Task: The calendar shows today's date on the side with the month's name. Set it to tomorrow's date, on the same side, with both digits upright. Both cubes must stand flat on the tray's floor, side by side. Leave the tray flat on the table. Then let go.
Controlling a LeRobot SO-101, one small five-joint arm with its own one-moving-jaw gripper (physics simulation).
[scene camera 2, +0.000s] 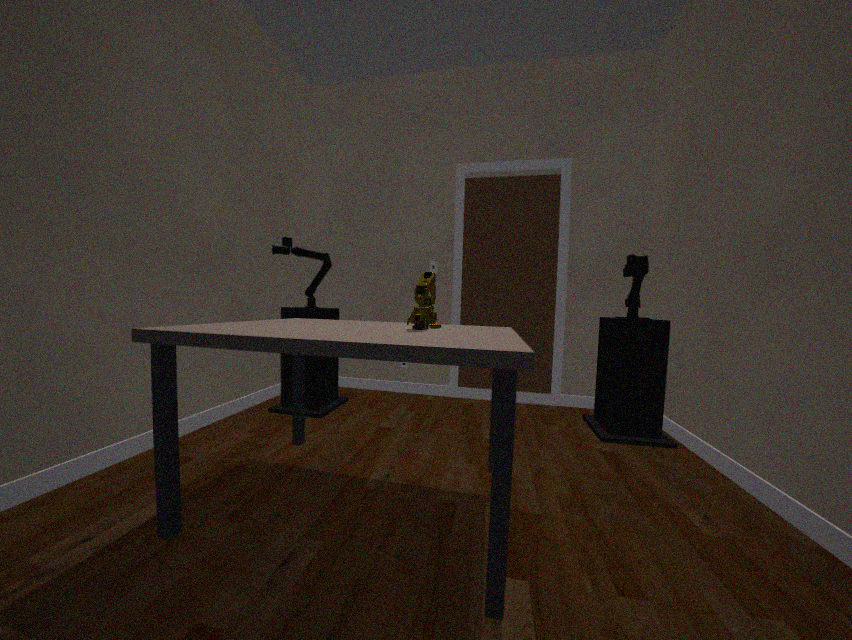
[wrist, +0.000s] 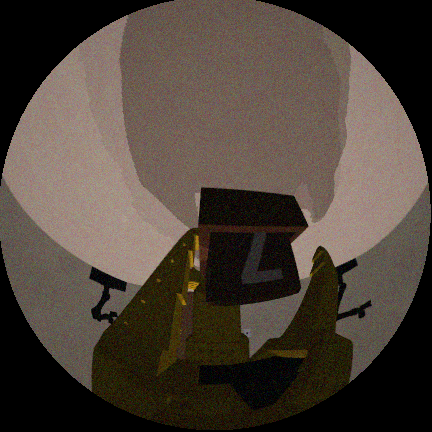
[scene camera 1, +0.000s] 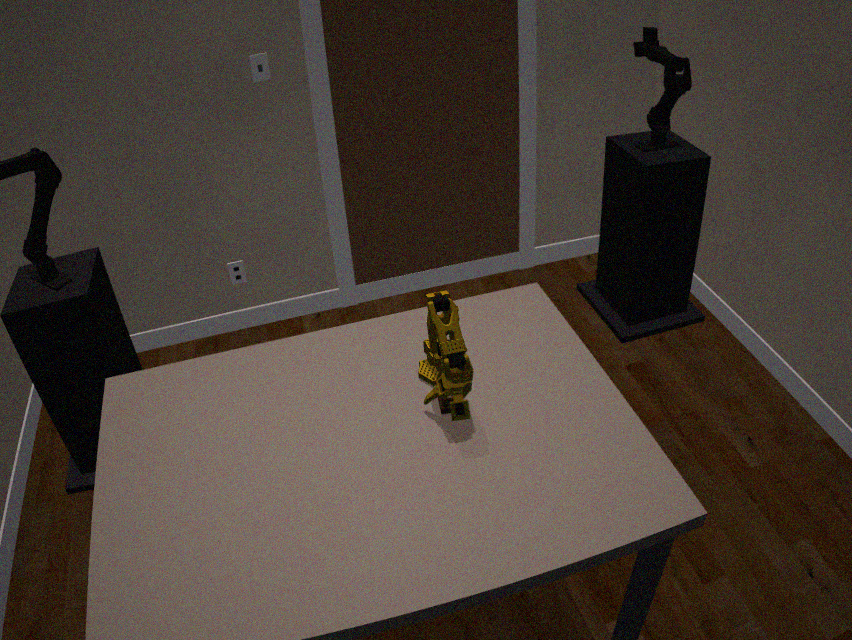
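Pixels of known places: hand, its tool point: (scene camera 2: 424,328) (wrist: 199,235); arm's base, origin of its link: (scene camera 2: 428,327).
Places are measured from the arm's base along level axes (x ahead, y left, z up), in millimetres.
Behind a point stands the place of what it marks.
The calendar (wrist: 250,265) (scene camera 1: 444,407) {x 123, y -34, z 17 mm} (scene camera 2: 418,326) is a small dark block with reddish-brown edges. In the wrist view it shows a black upper face and a black face with a grey angular mark like an upside-down 7. It stands between the jaws, close beside the left one, with a gap to the right one. I cannot tell tray from cubes, and today's digits and the month's name are not readable. My gripper (wrist: 258,241) (scene camera 1: 438,405) (scene camera 2: 415,323) {x 102, y 3, z 5 mm} is open, low over the table. Whether the calendar touches the table is not clear.
The pale table (scene camera 1: 275,482) {x 211, y -446, z 0 mm} (scene camera 2: 309,332) {x 437, y -325, z 0 mm} (wrist: 55,135) carries the yellow arm (scene camera 1: 444,337) {x 98, y -18, z 199 mm} (scene camera 2: 425,292) {x 152, y 14, z 154 mm} near its back edge. A broad shadow lies past the jaws in the wrist view. Black pedestals (scene camera 1: 650,234) (scene camera 2: 630,378) with dark arms stand on the floor behind the table.
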